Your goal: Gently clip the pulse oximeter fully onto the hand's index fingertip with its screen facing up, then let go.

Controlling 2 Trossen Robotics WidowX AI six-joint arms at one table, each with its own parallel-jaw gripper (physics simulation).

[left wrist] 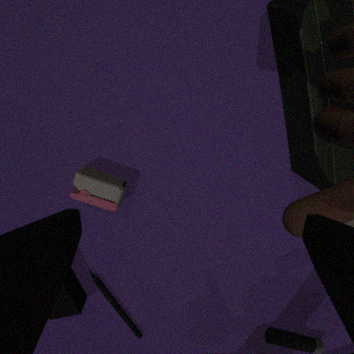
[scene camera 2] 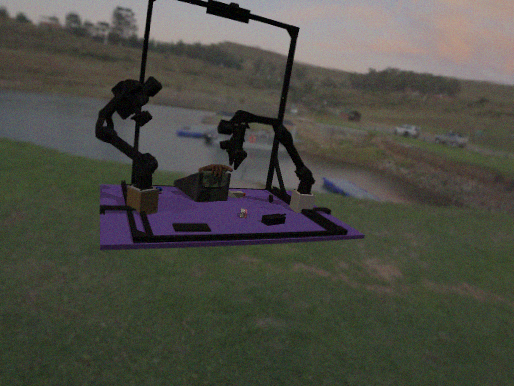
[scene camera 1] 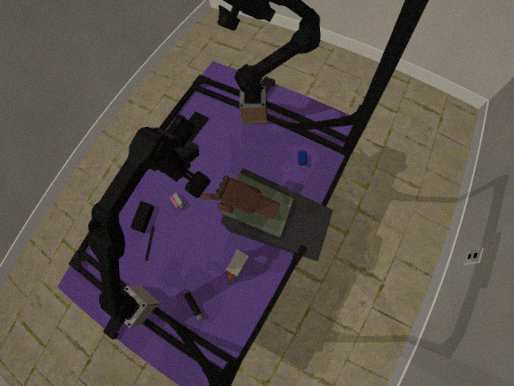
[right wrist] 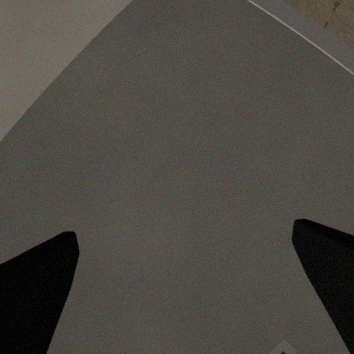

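Seen in the pictures: left gripper, fingertip midpoint: [left wrist: 194, 223] [scene camera 2: 232, 167] [scene camera 1: 188, 181]; right gripper, fingertip midpoint: [scene camera 2: 123, 108] [right wrist: 186, 236]; left arm's base, origin of the base link: [scene camera 2: 304, 192] [scene camera 1: 128, 306]; right arm's base, origin of the base link: [scene camera 2: 143, 187] [scene camera 1: 252, 96].
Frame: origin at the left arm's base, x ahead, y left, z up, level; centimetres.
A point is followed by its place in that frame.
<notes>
The pulse oximeter [scene camera 1: 176, 201] @(x 37.8, y 13.3, z -7.4 cm) [scene camera 2: 243, 213] @(x 39.0, y 16.5, z -8.1 cm) [left wrist: 98, 189] @(x 38.4, y 13.6, z -7.4 cm), white with a pink part, lies on the purple table, apart from the hand; its screen cannot be made out. The brown hand [scene camera 1: 245, 195] @(x 51.6, y -10.8, z 8.0 cm) [scene camera 2: 215, 169] @(x 50.8, y -4.5, z 7.6 cm) rests on a padded dark wedge, its index finger [scene camera 1: 209, 196] [left wrist: 320, 207] sticking out past the edge. My left gripper [scene camera 1: 197, 185] @(x 44.4, y 5.2, z 11.4 cm) [scene camera 2: 237, 162] @(x 44.4, y 5.2, z 11.4 cm) [left wrist: 194, 223] @(x 44.4, y 5.2, z 11.4 cm) is open and empty, above the table near the index fingertip; the oximeter is beyond its left-hand finger in the left wrist view. My right gripper [scene camera 1: 228, 19] [scene camera 2: 143, 117] [right wrist: 186, 236] @(x 96.0, y 28.2, z 35.0 cm) is open and empty, high and away from the hand.
A black box [scene camera 1: 142, 217] @(x 25.0, y 20.1, z -7.1 cm) [scene camera 2: 273, 219] @(x 26.4, y 24.3, z -7.6 cm) and a dark pen [scene camera 1: 150, 243] @(x 19.3, y 12.1, z -9.8 cm) [left wrist: 116, 304] @(x 19.9, y 12.6, z -9.8 cm) lie near the oximeter. A black cylinder [scene camera 1: 193, 305] @(x 13.1, y -15.5, z -8.0 cm) [left wrist: 291, 340] @(x 14.0, y -14.3, z -8.2 cm), a white box [scene camera 1: 237, 263] @(x 33.8, y -18.8, z -7.7 cm) and a blue item [scene camera 1: 302, 158] @(x 78.5, y -15.0, z -7.3 cm) lie farther off. The dark wedge [scene camera 1: 310, 220] @(x 59.9, y -30.4, z -5.3 cm) reaches the table edge.
</notes>
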